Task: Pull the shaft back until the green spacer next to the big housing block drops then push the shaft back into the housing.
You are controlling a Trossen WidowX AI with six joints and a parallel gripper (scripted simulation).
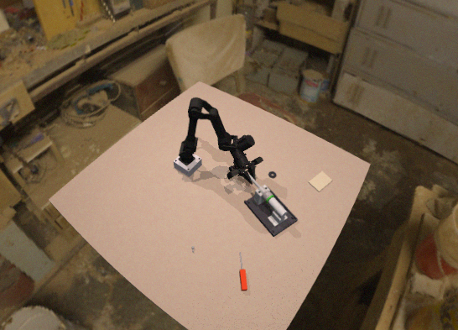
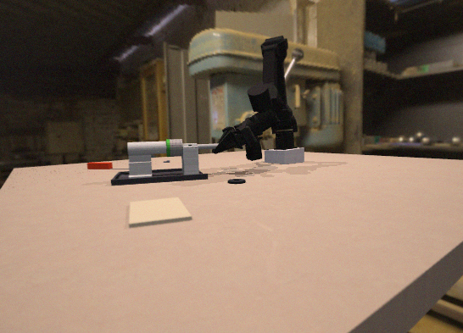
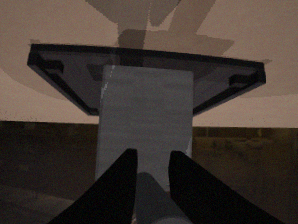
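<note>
The grey shaft lies 5 cm ahead of my gripper tip, 2 cm above it and 1 cm to the right of it. Round my gripper tip: tan square pad: 29 cm to the left, 25 cm ahead, 6 cm below; then black washer: 15 cm to the left, 6 cm below, 2 cm ahead; then green spacer: 12 cm ahead, 3 cm to the right, 2 cm above.
</note>
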